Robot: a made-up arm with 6 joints. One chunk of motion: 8 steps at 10 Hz.
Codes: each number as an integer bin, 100 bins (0 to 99) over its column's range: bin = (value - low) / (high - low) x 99, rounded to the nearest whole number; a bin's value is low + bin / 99 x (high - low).
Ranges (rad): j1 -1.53..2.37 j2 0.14..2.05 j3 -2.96..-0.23 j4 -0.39..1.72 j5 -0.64..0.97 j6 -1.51..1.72
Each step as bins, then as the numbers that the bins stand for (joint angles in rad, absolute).
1 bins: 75 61 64 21 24 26
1 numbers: 1.4245 1.3169 -1.1952 0.0576 -0.2497 -0.6617
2 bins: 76 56 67 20 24 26
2 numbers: 1.4639 1.2204 -1.1124 0.0363 -0.2497 -0.6617
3 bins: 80 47 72 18 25 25
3 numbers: 1.6215 1.0468 -0.9745 -0.0064 -0.2334 -0.6943
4 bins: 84 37 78 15 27 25
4 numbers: 1.7791 0.8538 -0.8091 -0.0703 -0.2009 -0.6943
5 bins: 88 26 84 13 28 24
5 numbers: 1.9367 0.6416 -0.6436 -0.1129 -0.1846 -0.7270
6 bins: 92 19 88 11 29 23
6 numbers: 2.0942 0.5066 -0.5333 -0.1556 -0.1684 -0.7596
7 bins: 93 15 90 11 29 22
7 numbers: 2.1336 0.4294 -0.4782 -0.1556 -0.1684 -0.7922
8 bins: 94 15 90 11 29 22
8 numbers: 2.1730 0.4294 -0.4782 -0.1556 -0.1684 -0.7922
